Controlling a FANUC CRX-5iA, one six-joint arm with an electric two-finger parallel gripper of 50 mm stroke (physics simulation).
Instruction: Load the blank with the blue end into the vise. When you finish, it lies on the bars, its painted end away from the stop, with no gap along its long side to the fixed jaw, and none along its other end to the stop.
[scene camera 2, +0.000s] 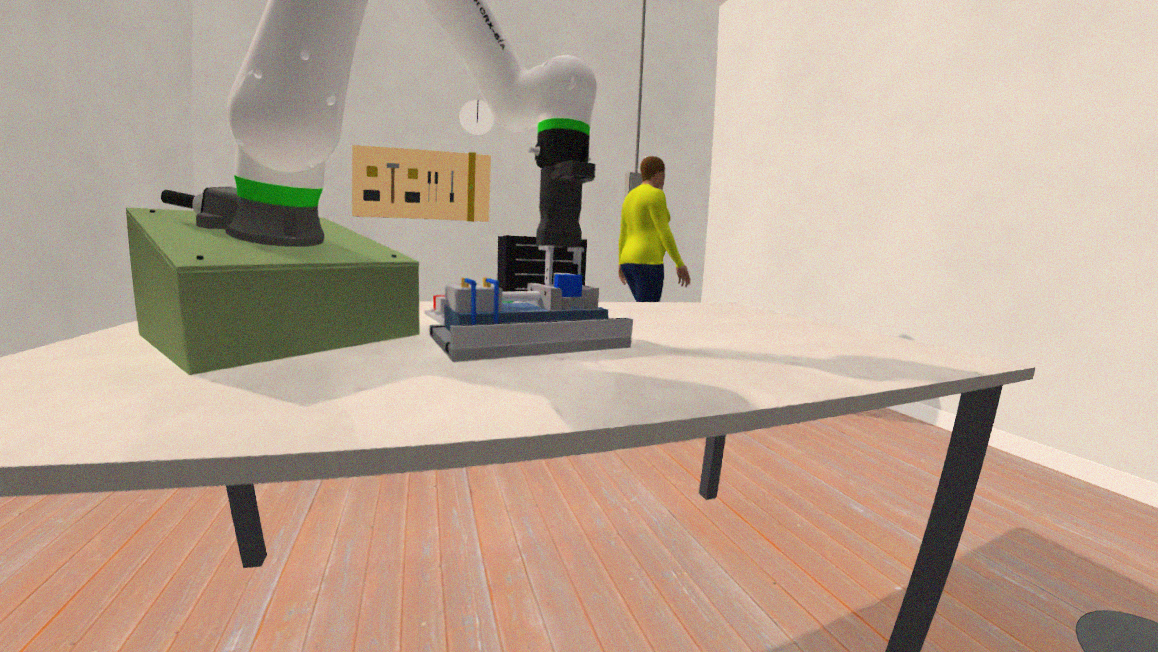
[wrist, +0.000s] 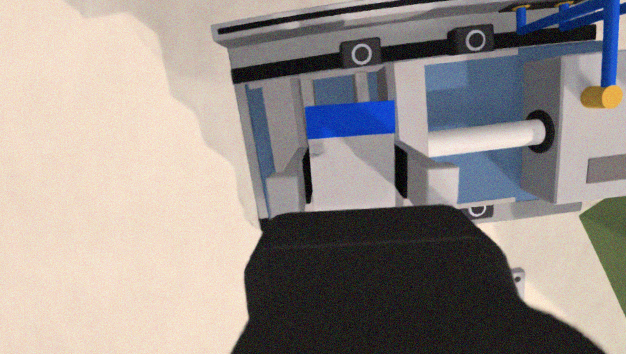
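My gripper (scene camera 2: 564, 277) (wrist: 350, 162) is shut on the blank, one finger along each long side. The blank (scene camera 2: 568, 285) (wrist: 352, 160) is pale grey with a blue end, which points to the top of the wrist view. It is over the vise (scene camera 2: 526, 316) (wrist: 590, 130), between the fixed jaw (wrist: 282, 117) on the left and the moving jaw (wrist: 411, 107) on the right. In the scene view its blue end stands partly above the jaw tops. Pale bars (wrist: 361, 87) show beyond the blue end. The blank's underside, its other end and the stop are hidden.
A white screw (wrist: 482, 137) runs from the moving jaw. Blue pipes (scene camera 2: 495, 301) (wrist: 608, 55) rise beside the vise. Dark clamps (wrist: 361, 53) (wrist: 471, 39) sit along its edge. The green robot base (scene camera 2: 299, 311) (wrist: 607, 240) stands nearby. A person (scene camera 2: 645, 226) is behind the table (scene camera 2: 486, 404).
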